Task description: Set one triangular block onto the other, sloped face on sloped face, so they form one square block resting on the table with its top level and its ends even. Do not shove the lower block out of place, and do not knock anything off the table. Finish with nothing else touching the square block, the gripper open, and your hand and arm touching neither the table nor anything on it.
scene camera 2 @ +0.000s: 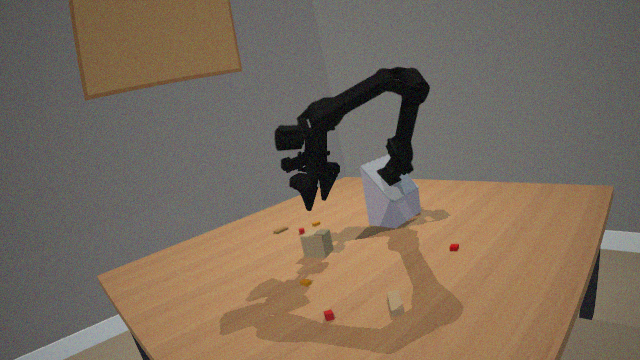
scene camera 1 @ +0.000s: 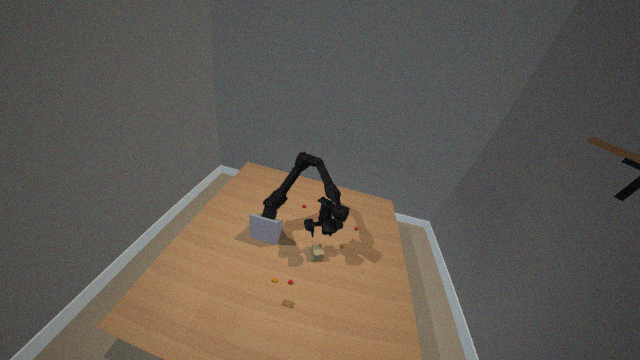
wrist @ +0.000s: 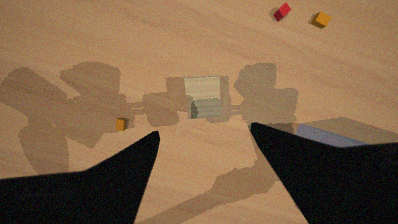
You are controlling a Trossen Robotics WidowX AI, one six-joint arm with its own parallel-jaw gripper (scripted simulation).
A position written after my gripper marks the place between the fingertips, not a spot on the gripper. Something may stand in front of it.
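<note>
Holding nothing, my gripper (scene camera 2: pixel 316 205) is open. I can see it in the wrist camera too, my gripper (wrist: pixel 205 130).
</note>
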